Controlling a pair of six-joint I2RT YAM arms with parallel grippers.
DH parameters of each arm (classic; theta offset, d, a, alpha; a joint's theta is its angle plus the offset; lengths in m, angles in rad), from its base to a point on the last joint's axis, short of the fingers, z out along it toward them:
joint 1: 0 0.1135 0.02 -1.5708
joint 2: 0 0 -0.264 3.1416
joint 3: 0.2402 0 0.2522 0
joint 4: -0.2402 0 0.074 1.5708
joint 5: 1.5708 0 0 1.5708
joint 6: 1.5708 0.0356 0 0
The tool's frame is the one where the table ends.
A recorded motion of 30 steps. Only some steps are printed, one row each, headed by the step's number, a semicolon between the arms.
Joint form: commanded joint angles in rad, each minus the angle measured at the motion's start. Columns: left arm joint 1, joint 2, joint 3, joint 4, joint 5, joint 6; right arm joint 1, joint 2, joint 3, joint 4, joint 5, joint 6.
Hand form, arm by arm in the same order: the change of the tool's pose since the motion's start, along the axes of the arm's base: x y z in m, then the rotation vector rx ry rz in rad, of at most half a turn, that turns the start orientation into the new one. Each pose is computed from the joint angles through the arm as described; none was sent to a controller.
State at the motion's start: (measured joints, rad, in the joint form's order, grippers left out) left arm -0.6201 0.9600 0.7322 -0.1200 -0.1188 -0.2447; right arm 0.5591 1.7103 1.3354 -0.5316 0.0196 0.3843
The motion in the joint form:
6: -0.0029 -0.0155 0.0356 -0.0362 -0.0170 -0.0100; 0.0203 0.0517 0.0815 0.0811 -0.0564 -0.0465
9: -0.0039 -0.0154 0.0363 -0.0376 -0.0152 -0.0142; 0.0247 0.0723 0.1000 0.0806 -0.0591 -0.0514
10: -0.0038 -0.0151 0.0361 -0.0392 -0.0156 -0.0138; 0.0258 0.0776 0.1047 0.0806 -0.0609 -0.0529
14: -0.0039 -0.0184 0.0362 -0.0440 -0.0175 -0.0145; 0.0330 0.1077 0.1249 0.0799 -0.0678 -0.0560
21: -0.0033 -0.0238 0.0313 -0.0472 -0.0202 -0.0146; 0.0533 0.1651 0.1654 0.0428 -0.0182 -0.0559
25: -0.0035 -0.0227 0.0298 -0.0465 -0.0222 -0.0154; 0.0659 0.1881 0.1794 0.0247 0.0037 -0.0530
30: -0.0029 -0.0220 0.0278 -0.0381 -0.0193 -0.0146; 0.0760 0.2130 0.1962 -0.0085 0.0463 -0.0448
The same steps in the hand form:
6: -0.0027 0.0019 0.0121 -0.0124 -0.0110 0.0164; 0.0145 0.0209 0.0132 0.0699 -0.0874 0.0925
9: -0.0029 0.0017 0.0121 -0.0159 -0.0081 0.0151; 0.0177 0.0253 0.0114 0.0678 -0.0857 0.1023
10: -0.0029 0.0017 0.0119 -0.0142 -0.0067 0.0155; 0.0185 0.0264 0.0109 0.0679 -0.0850 0.1057
14: -0.0035 0.0022 0.0121 -0.0135 -0.0056 0.0174; 0.0222 0.0327 0.0058 0.0656 -0.0741 0.1197
21: -0.0044 0.0032 0.0111 -0.0112 -0.0040 0.0206; 0.0264 0.0437 -0.0065 0.0057 -0.0472 0.1081
25: -0.0043 0.0031 0.0104 -0.0102 -0.0025 0.0226; 0.0263 0.0492 -0.0126 -0.0215 -0.0324 0.1050
30: -0.0039 0.0028 0.0104 -0.0137 -0.0069 0.0201; 0.0266 0.0528 -0.0195 -0.0682 -0.0135 0.0835

